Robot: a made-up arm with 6 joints. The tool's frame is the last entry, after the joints. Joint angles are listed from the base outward. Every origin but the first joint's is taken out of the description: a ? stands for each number. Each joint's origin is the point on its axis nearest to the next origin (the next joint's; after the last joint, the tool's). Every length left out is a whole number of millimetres.
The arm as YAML. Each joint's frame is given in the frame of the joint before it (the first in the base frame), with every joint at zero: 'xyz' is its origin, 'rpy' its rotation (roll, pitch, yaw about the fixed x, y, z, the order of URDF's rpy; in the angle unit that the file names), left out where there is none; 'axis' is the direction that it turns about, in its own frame. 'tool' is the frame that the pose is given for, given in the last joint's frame.
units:
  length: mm
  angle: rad
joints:
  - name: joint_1
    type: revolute
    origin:
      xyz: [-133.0, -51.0, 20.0]
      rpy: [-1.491, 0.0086, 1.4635]
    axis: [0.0, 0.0, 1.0]
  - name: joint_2
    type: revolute
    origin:
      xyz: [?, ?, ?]
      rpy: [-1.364, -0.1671, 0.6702]
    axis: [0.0, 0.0, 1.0]
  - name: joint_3
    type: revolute
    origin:
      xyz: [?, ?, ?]
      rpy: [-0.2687, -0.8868, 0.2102]
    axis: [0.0, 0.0, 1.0]
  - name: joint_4
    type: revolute
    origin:
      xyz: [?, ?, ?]
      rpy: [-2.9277, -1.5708, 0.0]
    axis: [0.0, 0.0, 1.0]
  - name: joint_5
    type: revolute
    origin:
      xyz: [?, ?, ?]
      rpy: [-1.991, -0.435, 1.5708]
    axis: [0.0, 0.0, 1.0]
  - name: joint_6
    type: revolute
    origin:
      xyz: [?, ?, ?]
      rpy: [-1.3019, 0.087, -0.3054]
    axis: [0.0, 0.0, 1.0]
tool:
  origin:
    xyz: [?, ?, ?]
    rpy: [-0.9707, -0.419, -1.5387]
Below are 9 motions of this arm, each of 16 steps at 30 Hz.
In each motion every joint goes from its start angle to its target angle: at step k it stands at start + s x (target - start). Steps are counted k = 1, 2, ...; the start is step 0. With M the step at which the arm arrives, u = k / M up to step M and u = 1 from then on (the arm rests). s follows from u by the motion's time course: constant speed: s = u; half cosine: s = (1 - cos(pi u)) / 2; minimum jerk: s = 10 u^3 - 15 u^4 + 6 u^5.
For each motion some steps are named. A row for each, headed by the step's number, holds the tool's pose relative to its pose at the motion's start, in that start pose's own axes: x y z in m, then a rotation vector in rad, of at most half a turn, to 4 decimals.
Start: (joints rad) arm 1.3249 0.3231 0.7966 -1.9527 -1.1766 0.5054
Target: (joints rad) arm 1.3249 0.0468 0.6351 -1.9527 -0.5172 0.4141
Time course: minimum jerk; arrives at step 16
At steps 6, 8, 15, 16:
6: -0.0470 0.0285 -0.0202 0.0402 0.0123 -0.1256
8: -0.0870 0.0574 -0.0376 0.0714 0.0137 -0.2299
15: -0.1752 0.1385 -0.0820 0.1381 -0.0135 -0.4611
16: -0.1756 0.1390 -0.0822 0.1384 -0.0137 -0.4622

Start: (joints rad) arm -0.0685 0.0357 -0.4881 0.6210 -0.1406 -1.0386
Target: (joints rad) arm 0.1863 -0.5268 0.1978 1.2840 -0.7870 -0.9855
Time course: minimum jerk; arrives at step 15
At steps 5, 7, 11, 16:
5: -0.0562 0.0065 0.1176 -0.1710 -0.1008 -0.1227
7: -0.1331 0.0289 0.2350 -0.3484 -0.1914 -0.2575
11: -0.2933 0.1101 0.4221 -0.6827 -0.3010 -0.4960
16: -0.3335 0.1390 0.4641 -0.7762 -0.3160 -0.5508

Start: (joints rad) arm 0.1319 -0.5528 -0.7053 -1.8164 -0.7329 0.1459
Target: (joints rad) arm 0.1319 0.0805 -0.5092 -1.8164 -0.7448 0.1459
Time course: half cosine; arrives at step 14
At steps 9, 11, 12, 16:
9: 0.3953 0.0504 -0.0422 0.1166 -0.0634 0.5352
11: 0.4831 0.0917 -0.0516 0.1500 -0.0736 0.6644
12: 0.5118 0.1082 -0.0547 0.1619 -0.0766 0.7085
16: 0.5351 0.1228 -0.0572 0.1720 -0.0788 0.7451

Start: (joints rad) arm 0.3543 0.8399 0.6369 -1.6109 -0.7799 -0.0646
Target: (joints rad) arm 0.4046 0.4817 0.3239 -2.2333 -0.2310 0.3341
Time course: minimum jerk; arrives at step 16
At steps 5, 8, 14, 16:
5: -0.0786 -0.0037 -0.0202 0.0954 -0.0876 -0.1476
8: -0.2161 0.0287 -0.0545 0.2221 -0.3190 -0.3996
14: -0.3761 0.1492 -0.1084 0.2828 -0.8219 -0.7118
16: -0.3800 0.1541 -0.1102 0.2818 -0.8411 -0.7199

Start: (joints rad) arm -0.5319 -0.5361 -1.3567 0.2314 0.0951 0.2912
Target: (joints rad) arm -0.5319 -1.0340 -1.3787 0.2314 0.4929 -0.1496
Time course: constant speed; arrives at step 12
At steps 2, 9, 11, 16:
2: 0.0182 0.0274 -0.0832 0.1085 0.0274 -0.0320
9: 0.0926 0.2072 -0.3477 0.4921 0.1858 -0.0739
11: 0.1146 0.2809 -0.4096 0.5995 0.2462 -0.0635
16: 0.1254 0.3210 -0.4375 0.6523 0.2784 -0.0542

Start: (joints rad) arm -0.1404 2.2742 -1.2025 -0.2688 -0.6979 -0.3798
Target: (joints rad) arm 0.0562 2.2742 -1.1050 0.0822 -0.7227 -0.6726
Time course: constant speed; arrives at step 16
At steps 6, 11, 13, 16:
6: 0.0428 0.0160 0.0404 -0.1753 0.0422 -0.0165
11: 0.0749 0.0310 0.0737 -0.3259 0.0760 -0.0472
13: 0.0869 0.0375 0.0868 -0.3869 0.0893 -0.0637
16: 0.1042 0.0474 0.1059 -0.4788 0.1089 -0.0930

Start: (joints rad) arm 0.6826 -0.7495 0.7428 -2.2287 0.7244 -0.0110
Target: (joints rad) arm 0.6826 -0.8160 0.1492 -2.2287 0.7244 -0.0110
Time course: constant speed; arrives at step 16
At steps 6, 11, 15, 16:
6: -0.0407 0.0076 0.0797 -0.1742 -0.1550 -0.0506
11: -0.0843 0.0262 0.1385 -0.3171 -0.2866 -0.0929
15: -0.1245 0.0484 0.1787 -0.4299 -0.3935 -0.1270
16: -0.1352 0.0548 0.1876 -0.4579 -0.4204 -0.1356

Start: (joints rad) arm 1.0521 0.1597 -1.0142 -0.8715 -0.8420 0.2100
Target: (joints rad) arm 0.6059 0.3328 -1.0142 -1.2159 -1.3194 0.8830
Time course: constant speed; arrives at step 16
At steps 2, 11, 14, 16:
2: -0.0138 -0.0020 0.0490 -0.0682 -0.0931 0.0034
11: -0.0980 0.0607 0.2563 -0.4218 -0.4126 0.0873
14: -0.1275 0.1065 0.3142 -0.5494 -0.4776 0.1361
16: -0.1459 0.1430 0.3484 -0.6349 -0.5082 0.1730

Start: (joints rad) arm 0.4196 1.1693 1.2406 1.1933 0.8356 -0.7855
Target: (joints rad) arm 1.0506 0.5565 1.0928 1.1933 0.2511 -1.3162
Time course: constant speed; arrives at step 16
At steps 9, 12, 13, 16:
9: -0.0712 0.1151 0.1272 0.0554 0.1630 -0.1829
12: -0.0984 0.1395 0.1827 0.0752 0.2093 -0.2213
13: -0.1083 0.1455 0.2021 0.0817 0.2233 -0.2322
16: -0.1408 0.1565 0.2612 0.1011 0.2604 -0.2604

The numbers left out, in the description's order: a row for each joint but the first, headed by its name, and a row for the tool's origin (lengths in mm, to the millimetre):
joint_2: -14.0 92.0 0.0
joint_3: -51.0 438.0 0.0
joint_4: -41.0 138.0 0.0
joint_5: -222.0 14.0 0.0
joint_6: -70.0 437.0 0.0
tool: -26.0 -27.0 0.0

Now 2 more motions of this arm.
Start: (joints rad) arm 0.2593 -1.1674 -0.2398 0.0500 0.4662 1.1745
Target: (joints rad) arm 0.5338 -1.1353 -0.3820 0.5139 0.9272 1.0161
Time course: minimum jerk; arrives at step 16
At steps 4, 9, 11, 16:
4: -0.0400 0.0139 0.0022 0.0114 0.0377 -0.0962
9: -0.2267 0.1396 0.0488 0.0454 0.2300 -0.5725
11: -0.2869 0.2136 0.0842 0.0481 0.3095 -0.7611
16: -0.3292 0.2879 0.1226 0.0450 0.3811 -0.9263

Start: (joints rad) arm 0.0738 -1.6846 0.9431 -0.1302 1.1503 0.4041
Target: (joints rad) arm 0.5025 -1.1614 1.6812 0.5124 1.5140 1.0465
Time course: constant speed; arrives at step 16
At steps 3, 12, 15, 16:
3: -0.0126 -0.0022 0.0795 -0.0088 0.1233 0.0599
12: 0.0835 0.0032 0.3008 0.0401 0.3902 0.3071
15: 0.1535 0.0115 0.3510 0.0909 0.4361 0.4157
16: 0.1796 0.0154 0.3640 0.1128 0.4457 0.4545

